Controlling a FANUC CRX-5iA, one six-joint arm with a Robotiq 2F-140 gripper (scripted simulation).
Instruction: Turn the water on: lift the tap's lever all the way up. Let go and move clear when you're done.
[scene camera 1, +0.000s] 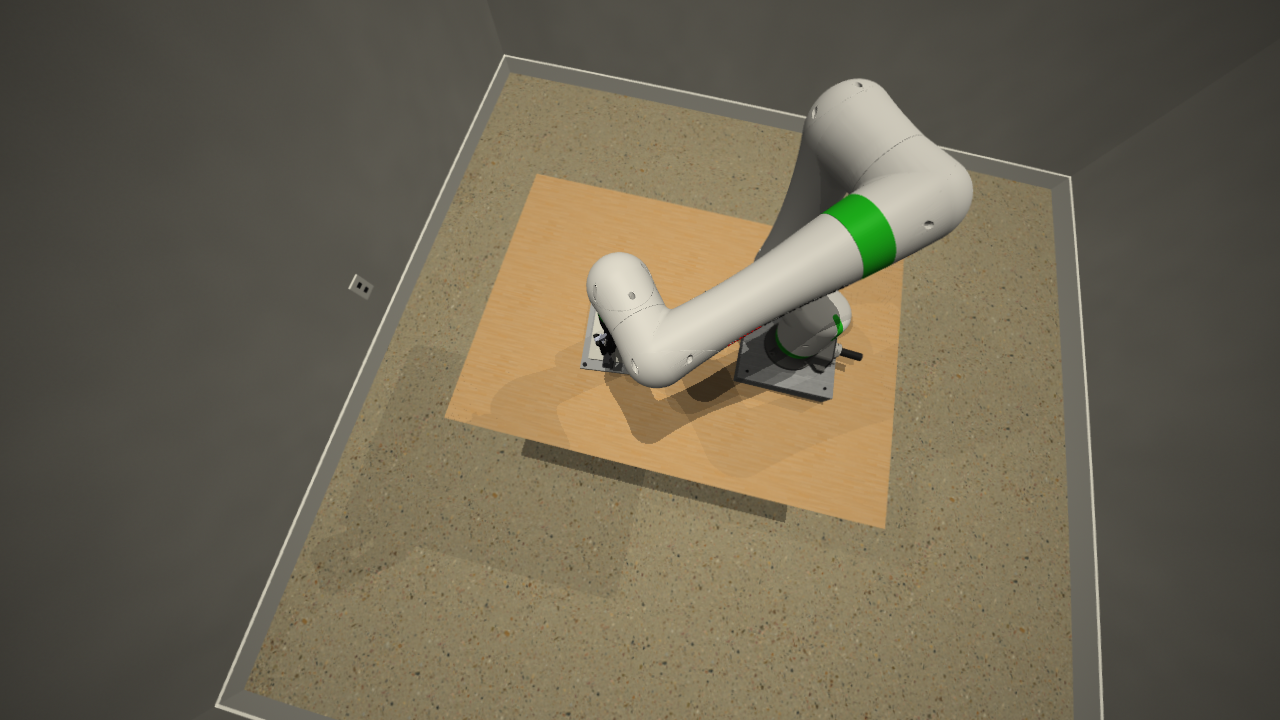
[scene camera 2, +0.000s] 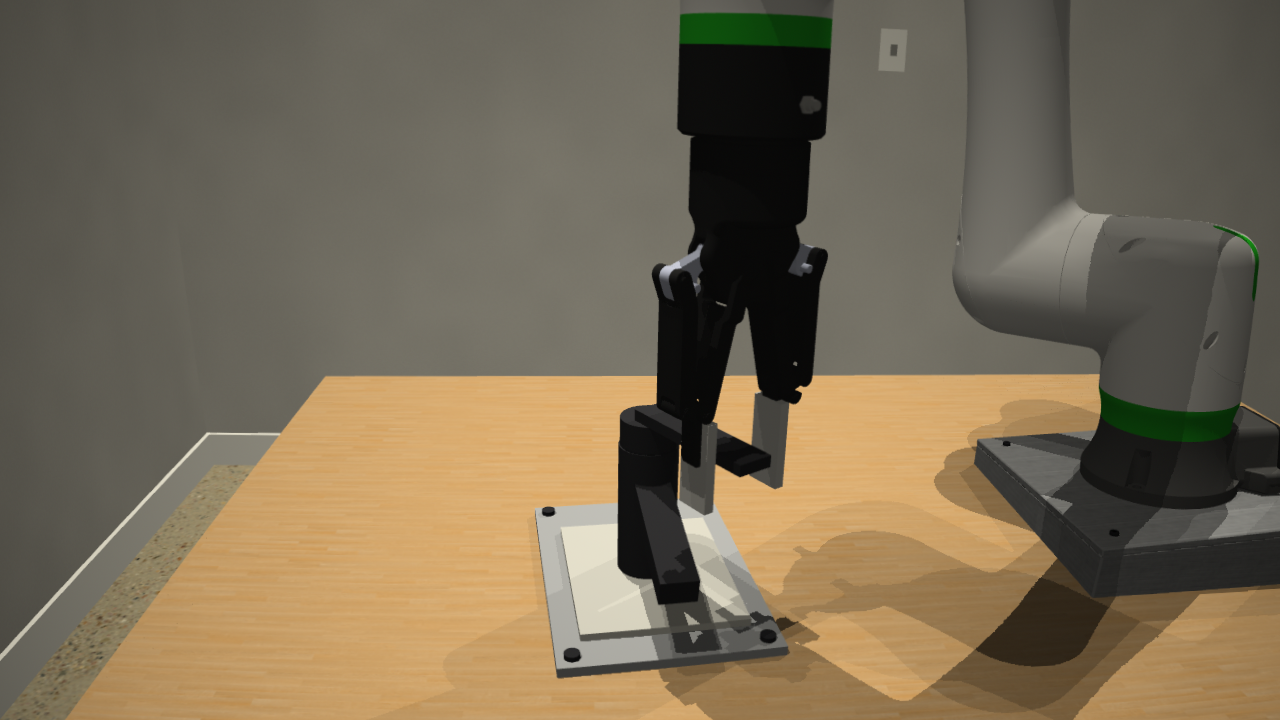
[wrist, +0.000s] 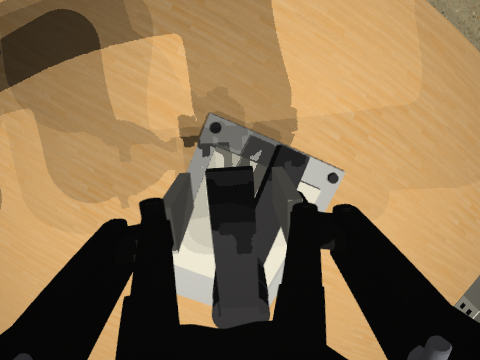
Labels:
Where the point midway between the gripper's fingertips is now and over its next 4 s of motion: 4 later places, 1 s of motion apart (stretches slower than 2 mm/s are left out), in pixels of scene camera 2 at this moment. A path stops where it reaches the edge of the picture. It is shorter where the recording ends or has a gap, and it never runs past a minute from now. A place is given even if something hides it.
My gripper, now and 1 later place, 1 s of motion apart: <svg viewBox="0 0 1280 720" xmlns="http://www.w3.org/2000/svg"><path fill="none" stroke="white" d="M731 493L726 459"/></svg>

